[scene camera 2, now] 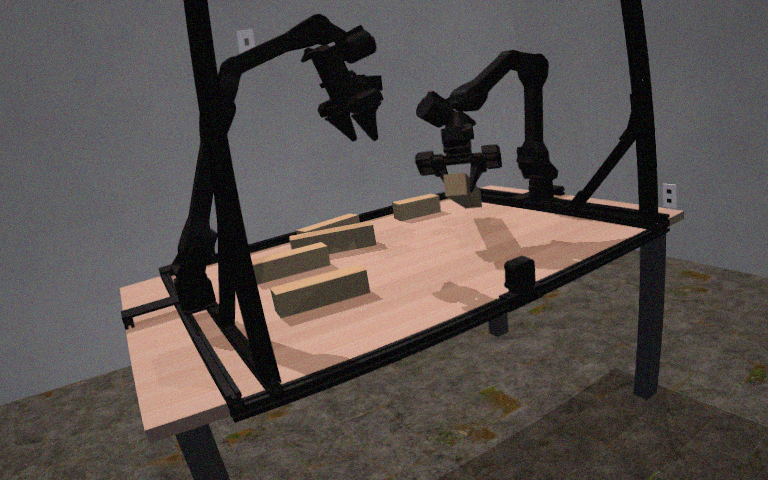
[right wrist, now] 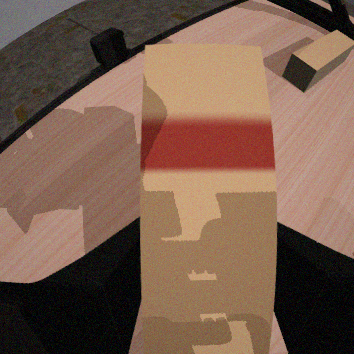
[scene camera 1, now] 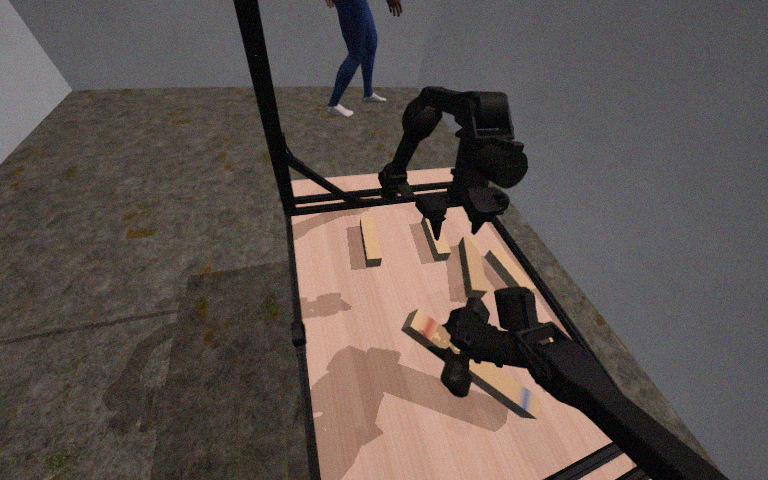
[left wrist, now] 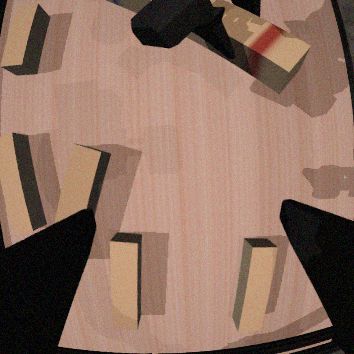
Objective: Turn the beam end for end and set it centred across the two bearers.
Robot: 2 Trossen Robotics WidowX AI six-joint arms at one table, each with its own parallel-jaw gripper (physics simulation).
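Pixels of known places: left gripper, fingertip midpoint: (scene camera 2: 365, 140) (scene camera 1: 455, 236) (left wrist: 188, 214); right gripper, fingertip midpoint: (right wrist: 201, 222) (scene camera 1: 432, 338) (left wrist: 243, 45); left arm's base, link origin: (scene camera 2: 197, 306) (scene camera 1: 388, 194); right arm's base, link origin: (scene camera 2: 542, 200).
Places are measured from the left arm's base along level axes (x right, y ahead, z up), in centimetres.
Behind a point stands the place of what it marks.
The beam (scene camera 1: 501, 384) {x -2.9, y 69.2, z 7.9 cm} (scene camera 2: 455, 185) {x 13.2, y 52.5, z 12.7 cm} (left wrist: 295, 50) {x 12.5, y 53.9, z 14.7 cm} (right wrist: 209, 145) {x 9.9, y 55.6, z 13.8 cm} is long and pale, with a red band near one end and a blue band near the other. My right gripper (scene camera 1: 464, 350) (scene camera 2: 459, 182) {x 8.7, y 56.9, z 10.0 cm} (right wrist: 201, 222) {x 8.7, y 56.9, z 10.0 cm} is shut on it between the bands and holds it roughly level above the table. Two plain blocks, apparently the bearers, lie roughly parallel and apart: one (scene camera 1: 370, 240) {x 13.1, y 22.4, z 2.5 cm} (scene camera 2: 322, 288) {x 14.9, y 20.5, z 1.4 cm} (left wrist: 257, 285) {x 12.6, y 22.3, z 2.5 cm} and another (scene camera 1: 442, 249) {x -8.4, y 30.2, z 2.5 cm} (scene camera 2: 294, 263) {x -7.3, y 23.5, z 0.5 cm} (left wrist: 124, 280) {x -9.2, y 24.9, z 2.5 cm}. My left gripper (scene camera 1: 456, 234) {x 0.4, y 40.8, z 23.7 cm} (scene camera 2: 365, 139) {x 0.4, y 40.8, z 23.7 cm} (left wrist: 188, 214) {x 0.4, y 40.8, z 23.7 cm} is open and empty, high above that end of the table.
Similar plain blocks lie near the bearers: a slanted one (scene camera 1: 472, 268) {x -14.4, y 39.1, z 3.1 cm} (scene camera 2: 334, 238) {x -14.0, y 36.5, z 1.6 cm} (left wrist: 80, 180) {x -14.2, y 41.4, z 3.1 cm} and one (scene camera 1: 506, 268) {x -25.9, y 41.2, z 2.5 cm} (left wrist: 17, 190) {x -26.5, y 40.3, z 2.5 cm} by the table's edge. Another block (scene camera 2: 416, 207) {x -24.5, y 66.7, z 0.9 cm} (left wrist: 22, 37) {x -25.6, y 67.0, z 2.8 cm} lies near the beam. Black rails (scene camera 2: 396, 348) {x 38.0, y 21.0, z -2.5 cm} and posts (scene camera 1: 263, 101) {x 36.6, y 3.7, z 36.5 cm} frame the table.
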